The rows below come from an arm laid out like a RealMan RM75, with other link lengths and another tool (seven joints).
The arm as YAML. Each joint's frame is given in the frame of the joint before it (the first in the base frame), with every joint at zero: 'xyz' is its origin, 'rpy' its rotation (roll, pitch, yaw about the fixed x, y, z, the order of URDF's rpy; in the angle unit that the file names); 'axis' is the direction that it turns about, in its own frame. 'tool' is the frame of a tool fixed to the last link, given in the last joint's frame.
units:
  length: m
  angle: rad
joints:
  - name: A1
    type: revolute
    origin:
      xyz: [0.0, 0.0, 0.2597]
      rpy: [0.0, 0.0, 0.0]
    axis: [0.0, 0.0, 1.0]
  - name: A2
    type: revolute
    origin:
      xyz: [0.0, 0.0, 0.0]
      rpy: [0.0, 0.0, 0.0]
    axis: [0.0, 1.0, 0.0]
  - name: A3
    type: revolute
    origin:
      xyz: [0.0, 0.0, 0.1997]
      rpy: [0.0, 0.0, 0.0]
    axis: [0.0, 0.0, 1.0]
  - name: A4
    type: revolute
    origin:
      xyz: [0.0, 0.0, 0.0]
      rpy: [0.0, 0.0, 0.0]
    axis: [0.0, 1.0, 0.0]
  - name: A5
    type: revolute
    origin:
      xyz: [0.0, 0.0, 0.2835]
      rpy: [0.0, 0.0, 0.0]
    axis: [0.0, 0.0, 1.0]
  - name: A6
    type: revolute
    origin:
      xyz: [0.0, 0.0, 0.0]
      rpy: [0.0, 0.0, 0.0]
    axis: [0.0, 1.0, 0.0]
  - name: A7
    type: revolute
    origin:
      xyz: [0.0, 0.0, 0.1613]
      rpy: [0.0, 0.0, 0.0]
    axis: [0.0, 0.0, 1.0]
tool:
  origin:
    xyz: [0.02, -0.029, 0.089]
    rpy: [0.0, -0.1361, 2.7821]
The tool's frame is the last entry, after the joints.
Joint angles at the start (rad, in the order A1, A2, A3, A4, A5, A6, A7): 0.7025 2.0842 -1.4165 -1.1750 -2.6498 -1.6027 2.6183
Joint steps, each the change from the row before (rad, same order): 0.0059 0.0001 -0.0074 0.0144 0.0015 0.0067 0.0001; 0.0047 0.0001 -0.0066 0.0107 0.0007 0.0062 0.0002; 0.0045 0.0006 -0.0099 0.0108 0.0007 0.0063 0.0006; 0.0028 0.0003 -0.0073 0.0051 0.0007 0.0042 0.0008; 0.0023 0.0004 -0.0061 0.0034 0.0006 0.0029 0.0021; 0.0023 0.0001 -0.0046 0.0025 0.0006 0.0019 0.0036; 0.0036 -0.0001 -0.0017 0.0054 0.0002 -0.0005 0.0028; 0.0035 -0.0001 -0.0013 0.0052 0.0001 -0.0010 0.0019; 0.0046 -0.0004 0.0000 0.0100 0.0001 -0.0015 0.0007; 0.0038 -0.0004 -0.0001 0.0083 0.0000 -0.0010 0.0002; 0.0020 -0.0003 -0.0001 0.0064 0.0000 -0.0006 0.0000; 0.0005 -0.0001 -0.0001 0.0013 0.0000 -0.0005 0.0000
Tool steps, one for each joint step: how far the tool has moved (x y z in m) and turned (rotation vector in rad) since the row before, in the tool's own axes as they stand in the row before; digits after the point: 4 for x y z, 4 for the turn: 0.0010 -0.0010 0.0032 0.0030 -0.0054 -0.0045; 0.0010 -0.0005 0.0023 0.0008 -0.0042 -0.0042; 0.0012 -0.0012 0.0028 0.0011 -0.0060 -0.0064; 0.0012 -0.0007 0.0014 -0.0007 -0.0032 -0.0050; 0.0011 -0.0007 0.0010 -0.0004 -0.0025 -0.0032; 0.0009 -0.0005 0.0006 -0.0003 -0.0019 -0.0008; 0.0001 -0.0006 0.0007 0.0025 -0.0034 0.0007; 0.0000 -0.0006 0.0007 0.0026 -0.0035 0.0001; -0.0009 -0.0008 0.0015 0.0055 -0.0056 0.0010; -0.0007 -0.0005 0.0013 0.0042 -0.0047 0.0005; -0.0009 -0.0005 0.0012 0.0037 -0.0037 0.0009; -0.0002 -0.0002 0.0002 0.0009 -0.0011 0.0000
